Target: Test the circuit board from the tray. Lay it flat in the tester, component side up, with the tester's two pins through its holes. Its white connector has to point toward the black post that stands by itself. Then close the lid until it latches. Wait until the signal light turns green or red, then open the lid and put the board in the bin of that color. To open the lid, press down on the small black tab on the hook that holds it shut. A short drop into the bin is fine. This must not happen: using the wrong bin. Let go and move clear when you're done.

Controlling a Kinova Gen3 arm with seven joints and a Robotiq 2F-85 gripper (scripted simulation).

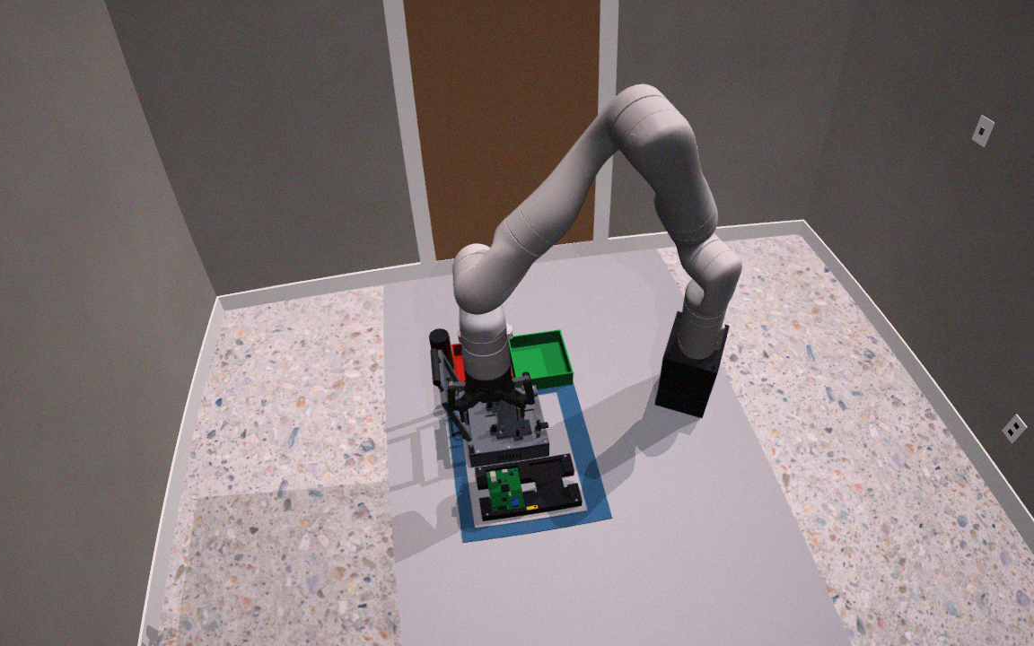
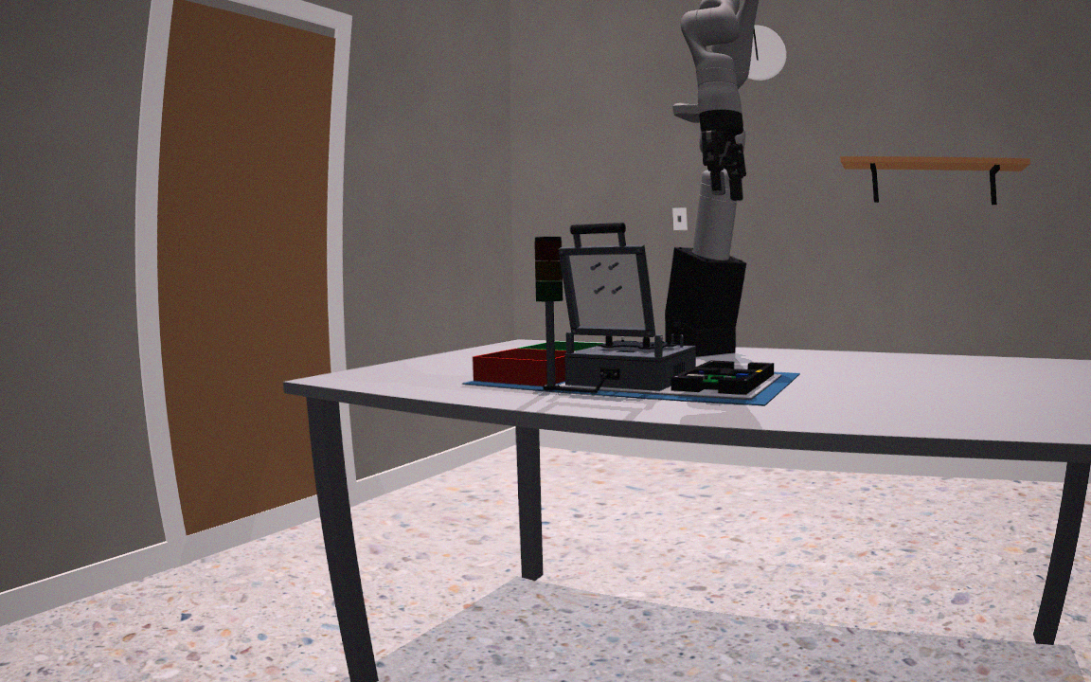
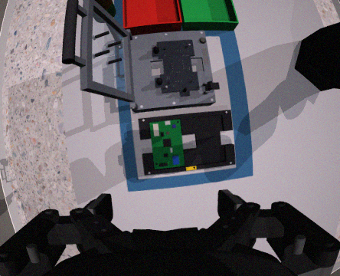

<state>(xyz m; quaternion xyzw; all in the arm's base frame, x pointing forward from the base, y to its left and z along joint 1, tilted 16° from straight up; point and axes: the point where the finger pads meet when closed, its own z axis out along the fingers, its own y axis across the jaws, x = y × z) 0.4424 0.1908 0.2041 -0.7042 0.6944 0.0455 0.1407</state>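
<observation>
Right now my hand is 10 mm past the green circuit board, 30 mm to the left of it and 310 mm above it. From my hand the other things lie so: red bin (40 mm ahead, 390 mm to the right, 310 mm below); then latch hook (100 mm behind, 150 mm to the right, 240 mm below); then lid (90 mm ahead, 190 mm to the right, 140 mm below).
</observation>
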